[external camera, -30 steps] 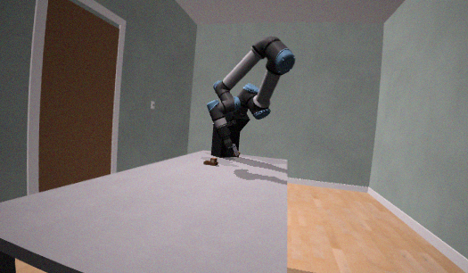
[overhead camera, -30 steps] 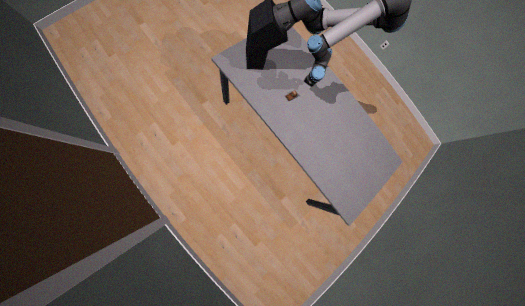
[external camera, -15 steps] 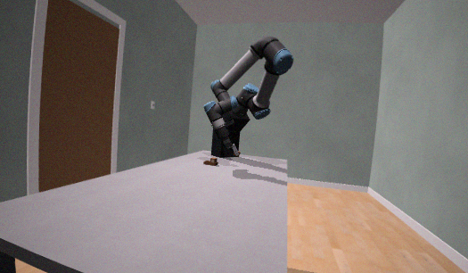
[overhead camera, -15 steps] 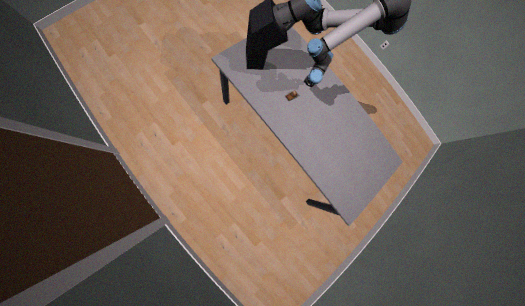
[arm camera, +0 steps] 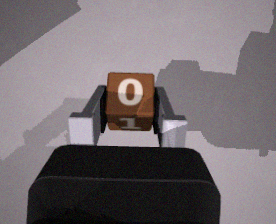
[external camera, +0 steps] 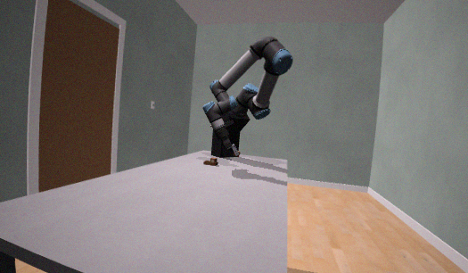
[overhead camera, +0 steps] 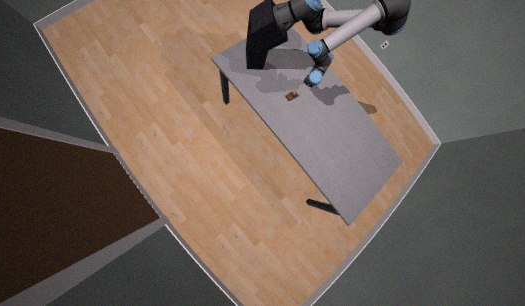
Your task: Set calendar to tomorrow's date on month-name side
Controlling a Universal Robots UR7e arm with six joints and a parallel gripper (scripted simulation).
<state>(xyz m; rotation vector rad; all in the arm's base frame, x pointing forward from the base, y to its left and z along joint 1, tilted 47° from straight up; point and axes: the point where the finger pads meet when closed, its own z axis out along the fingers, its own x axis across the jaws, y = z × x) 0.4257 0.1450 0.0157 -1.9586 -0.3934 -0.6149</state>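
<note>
My hand is 1 cm to the right of the brown wooden cube and 1 cm above it. From my hand the other things lie so: calendar tray: 1 cm ahead, 15 cm to the right, 9 cm below.
</note>
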